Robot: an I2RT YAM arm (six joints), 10 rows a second.
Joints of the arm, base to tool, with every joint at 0 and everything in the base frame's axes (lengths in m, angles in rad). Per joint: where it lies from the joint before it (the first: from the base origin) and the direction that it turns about. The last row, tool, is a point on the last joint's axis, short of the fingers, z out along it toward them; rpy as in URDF.
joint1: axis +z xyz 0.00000 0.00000 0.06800
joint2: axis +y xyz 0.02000 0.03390 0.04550
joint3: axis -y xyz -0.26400 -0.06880 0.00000
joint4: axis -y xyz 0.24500 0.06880 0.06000
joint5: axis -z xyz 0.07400 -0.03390 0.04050
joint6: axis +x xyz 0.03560 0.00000 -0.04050
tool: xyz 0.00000 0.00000 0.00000 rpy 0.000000 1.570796 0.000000
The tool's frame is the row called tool.
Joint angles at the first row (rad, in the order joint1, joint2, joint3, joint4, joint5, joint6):
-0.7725 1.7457 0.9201 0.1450 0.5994 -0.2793
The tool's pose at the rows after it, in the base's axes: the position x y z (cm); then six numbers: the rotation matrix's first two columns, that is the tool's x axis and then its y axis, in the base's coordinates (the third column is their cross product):
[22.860 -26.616 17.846 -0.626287 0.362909 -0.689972 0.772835 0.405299 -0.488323]
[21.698 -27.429 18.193 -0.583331 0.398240 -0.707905 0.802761 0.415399 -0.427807]
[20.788 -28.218 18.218 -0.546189 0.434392 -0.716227 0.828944 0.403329 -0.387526]
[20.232 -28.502 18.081 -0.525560 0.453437 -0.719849 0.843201 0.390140 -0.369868]
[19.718 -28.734 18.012 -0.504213 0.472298 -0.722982 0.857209 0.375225 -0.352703]
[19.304 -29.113 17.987 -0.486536 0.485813 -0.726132 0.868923 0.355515 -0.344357]
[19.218 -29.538 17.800 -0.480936 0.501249 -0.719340 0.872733 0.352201 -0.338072]
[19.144 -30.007 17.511 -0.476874 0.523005 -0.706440 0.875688 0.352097 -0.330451]
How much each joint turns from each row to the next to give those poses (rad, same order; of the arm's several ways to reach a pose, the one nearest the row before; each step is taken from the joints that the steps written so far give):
-0.0375 -0.0486 -0.0145 -0.0207 -0.0708 0.0416
-0.0465 -0.0154 0.0057 -0.0311 -0.0704 0.0358
-0.0377 0.0010 0.0086 -0.0202 -0.0354 0.0324
-0.0185 -0.0007 -0.0043 -0.0024 -0.0106 0.0178
-0.0165 -0.0022 -0.0029 -0.0061 -0.0078 0.0194
-0.0159 0.0037 0.0036 -0.0016 0.0006 0.0125
-0.0097 0.0157 0.0151 -0.0139 -0.0063 0.0079
-0.0101 0.0202 0.0195 -0.0236 -0.0093 0.0099

